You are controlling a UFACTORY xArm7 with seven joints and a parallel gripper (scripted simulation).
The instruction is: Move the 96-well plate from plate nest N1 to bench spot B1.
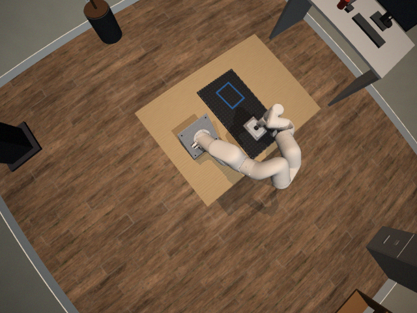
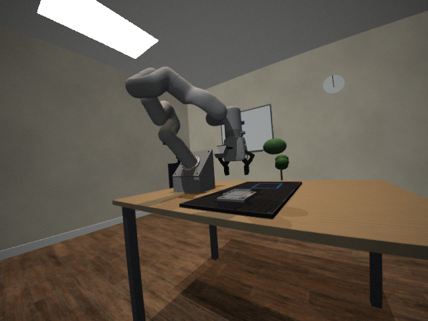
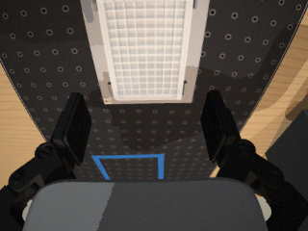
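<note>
My hand is 9 cm above the white 96-well plate. From my hand the other things lie so: grey plate nest N1: 10 cm below.
</note>
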